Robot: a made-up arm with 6 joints.
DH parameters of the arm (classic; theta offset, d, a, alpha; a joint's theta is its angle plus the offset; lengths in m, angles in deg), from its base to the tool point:
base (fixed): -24.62 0 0.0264 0
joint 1: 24.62 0.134 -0.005 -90
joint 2: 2.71 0 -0.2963 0
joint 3: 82.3 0.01 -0.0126 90
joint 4: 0 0.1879 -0.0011 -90
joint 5: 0 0.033 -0.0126 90
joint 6: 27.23 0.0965 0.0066 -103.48
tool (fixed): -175.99 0.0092 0 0
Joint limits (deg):
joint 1: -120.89..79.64
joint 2: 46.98..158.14
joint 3: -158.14..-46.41
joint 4: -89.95..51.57
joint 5: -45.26..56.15
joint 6: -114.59..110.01
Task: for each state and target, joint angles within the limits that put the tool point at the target. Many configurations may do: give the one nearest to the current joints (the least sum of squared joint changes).
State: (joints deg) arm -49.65 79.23 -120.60 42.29 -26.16 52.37
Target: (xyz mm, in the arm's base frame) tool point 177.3 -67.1 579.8
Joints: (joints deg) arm -27.19 73.93 -87.82 32.97 -15.13 50.90
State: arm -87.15 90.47 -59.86 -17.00 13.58 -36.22
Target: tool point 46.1 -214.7 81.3
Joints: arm -91.29 129.27 -46.41 -25.13 33.67 -37.20
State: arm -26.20 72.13 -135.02 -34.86 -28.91 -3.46
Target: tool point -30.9 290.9 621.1
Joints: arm -66.49 52.34 -157.99 -29.33 -21.08 -3.25
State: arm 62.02 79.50 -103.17 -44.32 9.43 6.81
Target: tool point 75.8 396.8 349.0
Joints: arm 76.70 114.29 -102.65 -43.21 6.96 7.28
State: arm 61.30 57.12 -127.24 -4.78 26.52 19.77
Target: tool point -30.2 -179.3 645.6
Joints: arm 79.64 50.09 -143.53 -32.17 37.91 19.65
